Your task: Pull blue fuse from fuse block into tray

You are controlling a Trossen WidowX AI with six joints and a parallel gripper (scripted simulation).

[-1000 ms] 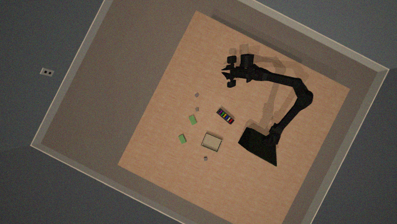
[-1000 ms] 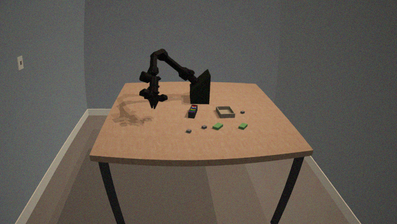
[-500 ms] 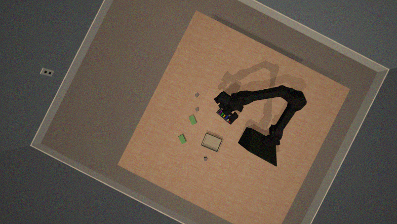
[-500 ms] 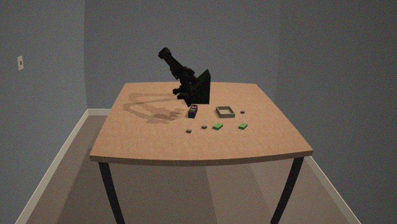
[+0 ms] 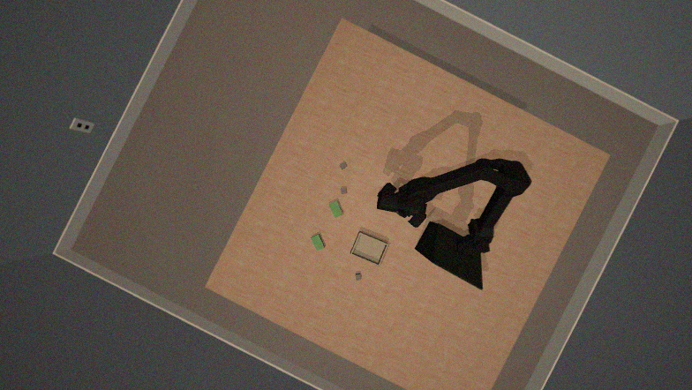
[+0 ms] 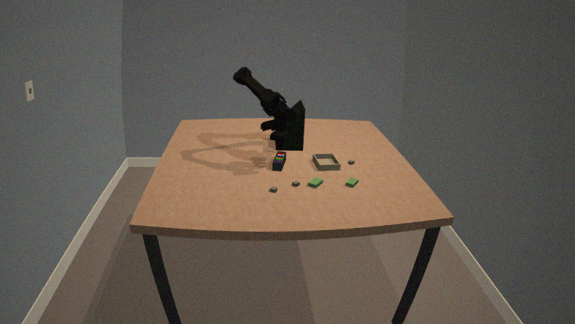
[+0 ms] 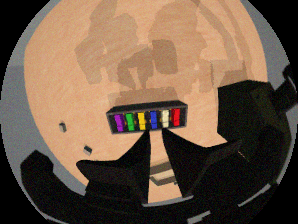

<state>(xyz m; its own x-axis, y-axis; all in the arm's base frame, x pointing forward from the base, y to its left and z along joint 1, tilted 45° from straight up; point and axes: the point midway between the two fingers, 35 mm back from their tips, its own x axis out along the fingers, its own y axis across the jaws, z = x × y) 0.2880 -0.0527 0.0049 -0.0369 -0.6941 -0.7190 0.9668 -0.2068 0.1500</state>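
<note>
My gripper tip is now 5 cm above the blue fuse. The rest, counted from my gripper tip: tray: 1 cm ahead, 22 cm to the left, 7 cm below.
</note>
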